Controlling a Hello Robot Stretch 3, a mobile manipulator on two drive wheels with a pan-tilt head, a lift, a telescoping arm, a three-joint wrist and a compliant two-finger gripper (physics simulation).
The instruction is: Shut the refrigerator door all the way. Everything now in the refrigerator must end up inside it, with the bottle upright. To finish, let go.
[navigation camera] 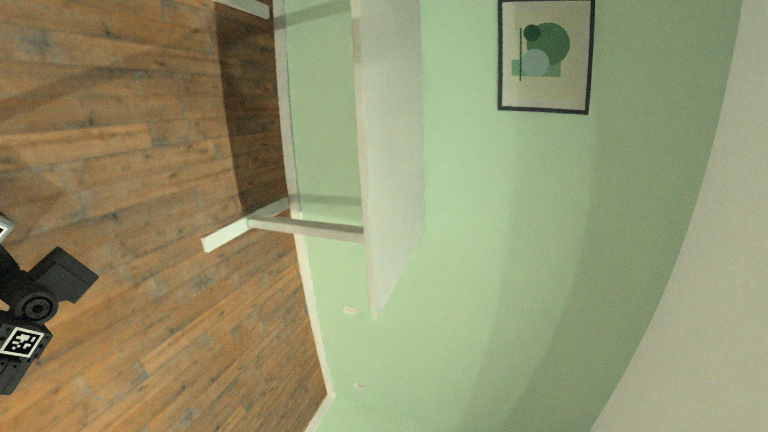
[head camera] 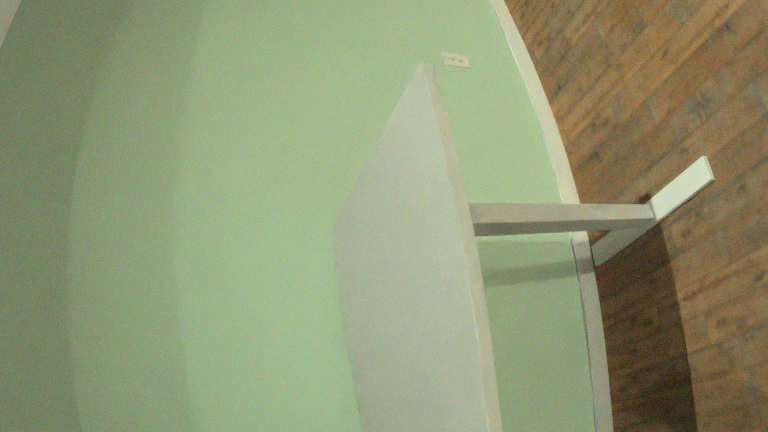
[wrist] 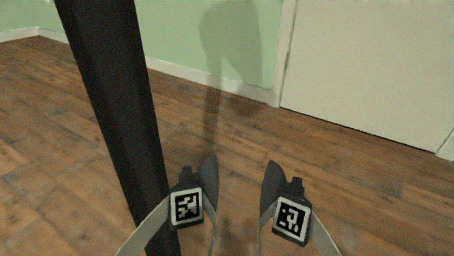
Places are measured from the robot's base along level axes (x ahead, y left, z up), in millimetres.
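Pixels of known places: gripper, fingertip midpoint: (wrist: pixel 241 175).
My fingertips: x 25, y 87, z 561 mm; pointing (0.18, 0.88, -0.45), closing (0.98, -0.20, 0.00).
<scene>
Behind a point stands the place of what it marks.
The refrigerator, its door and the bottle do not show in the head, navigation or wrist view. My gripper (wrist: pixel 241 175) {x 25, y 87, z 561 mm} is open in the wrist view, with a gap between its two dark fingertips and no object between them; wood floor shows behind them. Part of my dark wrist shows at the lower left edge of the navigation view, with its fingertips out of frame or hidden there.
A pale table (head camera: pixel 408 257) {x 574, y -839, z 950 mm} (navigation camera: pixel 392 134) {x 777, y -586, z 951 mm} stands along the green wall (head camera: pixel 257 161) {x 723, y -1584, z 1160 mm} (navigation camera: pixel 472 214) {x 948, y -1286, z 1225 mm}. A framed picture (navigation camera: pixel 580 96) {x 1319, y -756, z 1729 mm} hangs above it. In the wrist view, my black mast (wrist: pixel 112 90) {x -66, y 116, z 623 mm} stands left of the fingers, and a closed pale door (wrist: pixel 370 65) {x 735, y 904, z 343 mm} is at the upper right.
</scene>
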